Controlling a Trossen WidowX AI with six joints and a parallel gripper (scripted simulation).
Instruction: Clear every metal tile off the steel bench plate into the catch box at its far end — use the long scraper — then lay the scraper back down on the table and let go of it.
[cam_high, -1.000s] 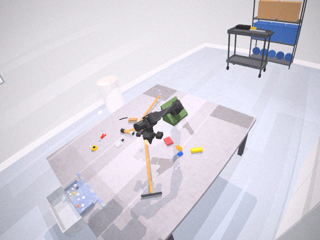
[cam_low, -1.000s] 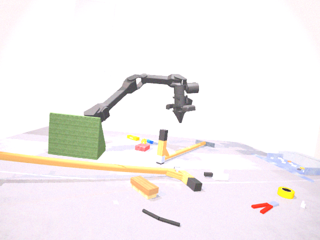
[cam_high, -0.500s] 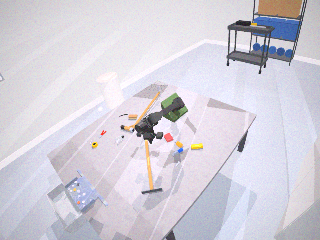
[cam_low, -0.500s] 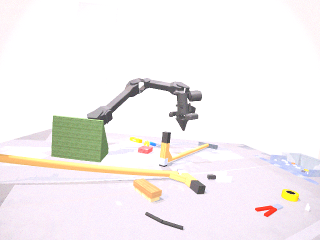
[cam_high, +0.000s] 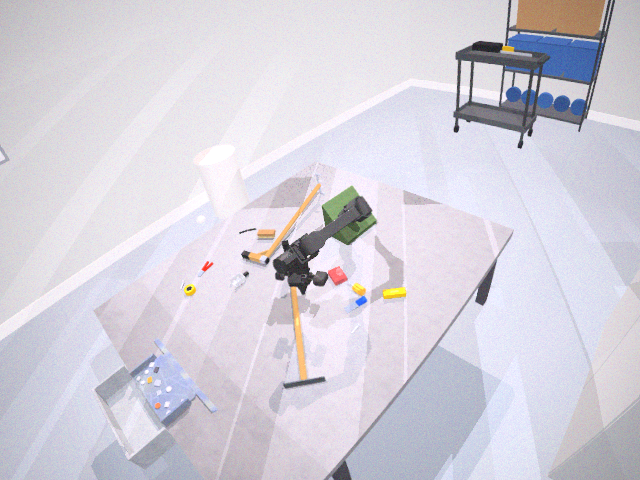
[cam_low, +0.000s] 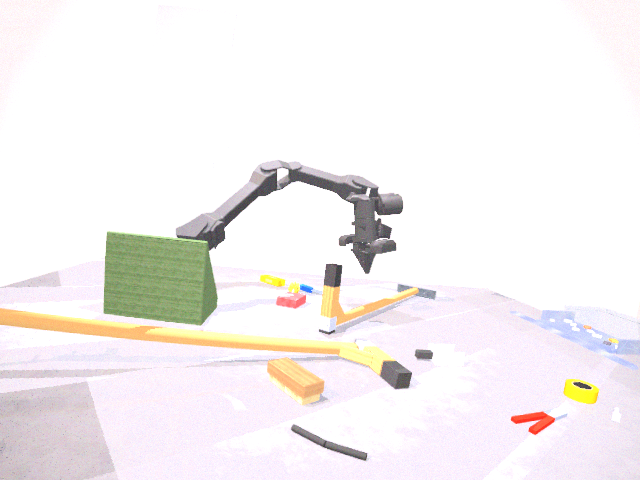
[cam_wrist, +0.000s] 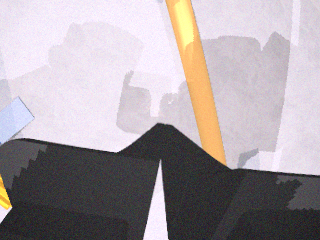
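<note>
Now: gripper tip 50 mm short of the long scraper, 20 mm to the left of it and 30 mm above it. Also, from my gripper tip: blue piece: 120 mm behind, 150 mm to the left, 90 mm below; wooden block: 260 mm behind, 470 mm to the right, 80 mm below; red block: 200 mm behind, 80 mm below.
</note>
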